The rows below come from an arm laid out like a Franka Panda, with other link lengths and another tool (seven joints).
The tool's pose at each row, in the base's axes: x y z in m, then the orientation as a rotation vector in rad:
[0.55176 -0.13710 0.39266 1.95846 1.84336 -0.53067]
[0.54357 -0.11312 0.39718 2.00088 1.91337 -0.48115]
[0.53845 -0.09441 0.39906 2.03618 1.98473 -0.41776]
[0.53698 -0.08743 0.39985 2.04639 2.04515 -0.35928]
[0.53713 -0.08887 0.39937 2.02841 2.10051 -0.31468]
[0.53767 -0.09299 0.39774 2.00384 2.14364 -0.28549]
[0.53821 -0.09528 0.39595 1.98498 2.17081 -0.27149]
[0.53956 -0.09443 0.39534 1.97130 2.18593 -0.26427]
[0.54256 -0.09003 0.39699 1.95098 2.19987 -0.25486]
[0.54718 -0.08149 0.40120 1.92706 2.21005 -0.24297]
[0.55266 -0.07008 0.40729 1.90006 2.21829 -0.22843]
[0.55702 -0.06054 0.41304 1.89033 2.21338 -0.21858]
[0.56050 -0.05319 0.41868 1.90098 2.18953 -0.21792]
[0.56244 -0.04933 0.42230 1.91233 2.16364 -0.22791]
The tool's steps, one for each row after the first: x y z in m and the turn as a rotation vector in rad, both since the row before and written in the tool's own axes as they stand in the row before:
[0.01745 -0.00930 -0.01648 0.01586 0.07947 -0.01931]
[0.01553 -0.00592 -0.01017 0.00672 0.08156 -0.02071]
[0.00610 -0.00167 -0.00338 -0.00562 0.06049 -0.02431]
[-0.00120 0.00016 0.00092 -0.01305 0.03779 -0.03369]
[-0.00348 0.00042 0.00276 -0.01156 0.02227 -0.03093]
[-0.00175 0.00040 0.00235 -0.00614 0.01087 -0.02120]
[0.00086 0.00142 0.00039 -0.00451 0.00428 -0.01322]
[0.00351 0.00342 -0.00266 -0.00927 0.00112 -0.01542]
[0.00660 0.00559 -0.00610 -0.01374 -0.00181 -0.01503]
[0.00865 0.00703 -0.00854 -0.01733 -0.00331 -0.01540]
[0.00698 0.00591 -0.00771 -0.01198 -0.00412 -0.00134]
[0.00501 0.00479 -0.00706 -0.00499 -0.00879 0.01679]
[0.00245 0.00263 -0.00434 0.00062 -0.01369 0.01731]

